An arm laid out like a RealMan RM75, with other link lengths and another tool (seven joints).
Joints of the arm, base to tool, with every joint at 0 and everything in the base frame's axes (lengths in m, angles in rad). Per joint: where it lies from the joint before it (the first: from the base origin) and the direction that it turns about. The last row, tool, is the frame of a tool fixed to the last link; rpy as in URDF.
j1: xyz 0 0 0.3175 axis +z
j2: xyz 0 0 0 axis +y
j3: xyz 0 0 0.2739 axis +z
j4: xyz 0 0 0 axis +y
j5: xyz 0 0 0.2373 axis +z
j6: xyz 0 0 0 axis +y
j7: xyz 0 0 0.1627 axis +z
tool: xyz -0.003 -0.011 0.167 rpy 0 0.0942 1.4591
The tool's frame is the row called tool.
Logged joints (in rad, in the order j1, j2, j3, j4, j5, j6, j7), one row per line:
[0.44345 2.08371 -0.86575 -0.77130 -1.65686 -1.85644 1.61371]
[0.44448 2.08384 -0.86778 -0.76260 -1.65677 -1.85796 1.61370]
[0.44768 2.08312 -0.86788 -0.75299 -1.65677 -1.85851 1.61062]
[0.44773 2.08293 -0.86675 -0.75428 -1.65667 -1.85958 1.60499]
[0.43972 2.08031 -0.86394 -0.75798 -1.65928 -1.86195 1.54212]
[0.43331 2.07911 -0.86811 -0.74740 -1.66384 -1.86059 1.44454]
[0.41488 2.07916 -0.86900 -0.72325 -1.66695 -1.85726 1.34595]
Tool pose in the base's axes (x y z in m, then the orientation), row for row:
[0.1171 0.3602 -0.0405 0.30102 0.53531 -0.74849 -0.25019]
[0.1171 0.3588 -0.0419 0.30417 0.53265 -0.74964 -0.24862]
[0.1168 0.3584 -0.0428 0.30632 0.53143 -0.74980 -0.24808]
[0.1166 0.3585 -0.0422 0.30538 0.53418 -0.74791 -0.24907]
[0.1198 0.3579 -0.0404 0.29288 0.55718 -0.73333 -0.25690]
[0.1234 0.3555 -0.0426 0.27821 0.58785 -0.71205 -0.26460]
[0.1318 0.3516 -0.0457 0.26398 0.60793 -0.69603 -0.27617]
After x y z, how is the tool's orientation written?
As a quaternion, w x y z.
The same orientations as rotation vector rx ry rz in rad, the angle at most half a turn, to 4 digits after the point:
[1.4202 -1.9858 -0.6638]
[1.4110 -1.9858 -0.6586]
[1.4062 -1.9841 -0.6565]
[1.4142 -1.9800 -0.6594]
[1.4843 -1.9535 -0.6844]
[1.5776 -1.9109 -0.7101]
[1.6434 -1.8815 -0.7465]

